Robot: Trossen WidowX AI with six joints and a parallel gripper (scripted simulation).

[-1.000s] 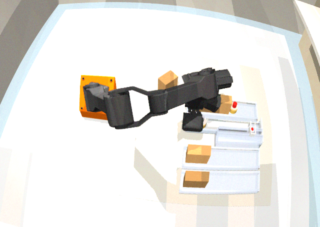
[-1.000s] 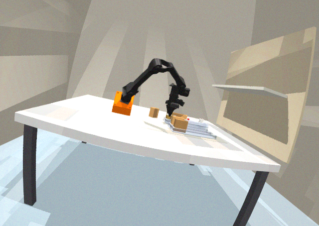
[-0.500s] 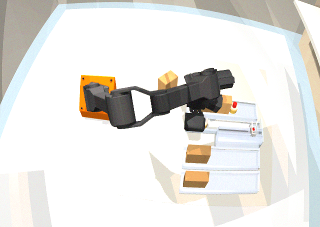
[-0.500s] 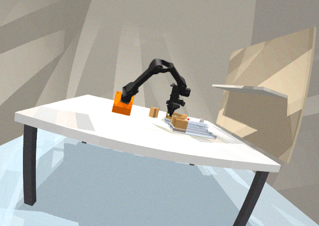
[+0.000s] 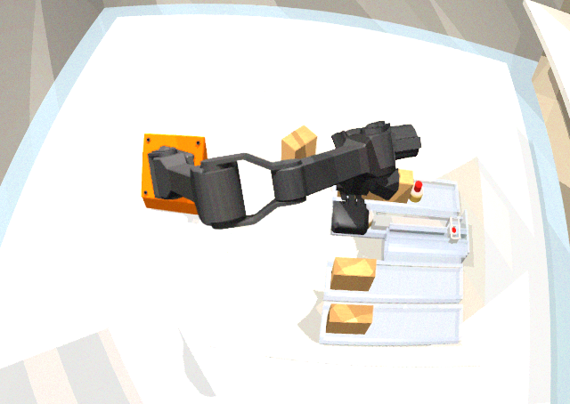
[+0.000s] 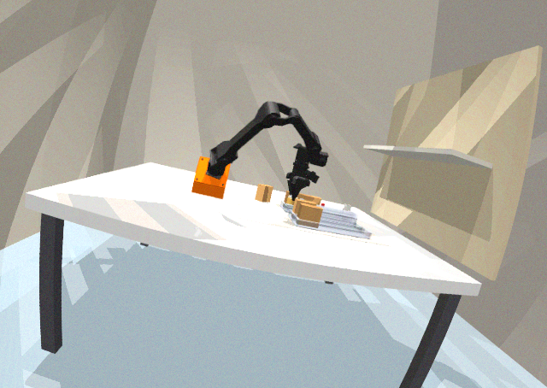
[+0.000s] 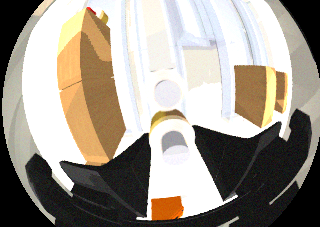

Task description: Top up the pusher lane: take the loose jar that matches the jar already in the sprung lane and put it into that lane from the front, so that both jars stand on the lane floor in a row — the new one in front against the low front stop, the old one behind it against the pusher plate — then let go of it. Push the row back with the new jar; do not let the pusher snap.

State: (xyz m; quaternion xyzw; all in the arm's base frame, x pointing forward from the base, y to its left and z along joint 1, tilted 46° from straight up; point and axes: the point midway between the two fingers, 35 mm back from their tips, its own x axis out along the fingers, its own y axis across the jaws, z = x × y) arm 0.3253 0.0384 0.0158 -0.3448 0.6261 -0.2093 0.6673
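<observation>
The sprung lane lies 15 cm ahead of my gripper tip and 3 cm below it. Round my gripper tip: red mark 23 cm ahead, 1 cm to the right, 2 cm above; wall shelf 51 cm ahead, 7 cm to the left, 32 cm above.
</observation>
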